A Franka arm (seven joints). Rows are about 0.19 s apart.
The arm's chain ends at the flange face. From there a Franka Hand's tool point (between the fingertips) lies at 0.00 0.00 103.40 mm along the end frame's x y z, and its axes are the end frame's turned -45 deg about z.
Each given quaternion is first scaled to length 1.
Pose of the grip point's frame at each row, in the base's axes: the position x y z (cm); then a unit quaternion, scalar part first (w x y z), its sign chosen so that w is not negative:
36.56, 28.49, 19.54, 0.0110, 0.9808, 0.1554, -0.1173
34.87, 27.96, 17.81, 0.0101, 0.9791, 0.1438, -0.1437
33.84, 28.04, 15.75, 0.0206, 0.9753, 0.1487, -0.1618
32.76, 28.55, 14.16, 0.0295, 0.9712, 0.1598, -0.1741
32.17, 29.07, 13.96, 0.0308, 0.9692, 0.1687, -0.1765
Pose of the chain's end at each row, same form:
38.90, 29.09, 29.59, 0.0551, 0.9656, -0.2318, -0.1042
37.75, 28.59, 27.72, 0.0643, 0.9596, -0.2418, -0.1289
37.04, 28.95, 25.54, 0.0810, 0.9580, -0.2359, -0.1416
36.16, 29.72, 23.86, 0.0939, 0.9585, -0.2240, -0.1496
35.60, 30.30, 23.64, 0.0960, 0.9600, -0.2150, -0.1513

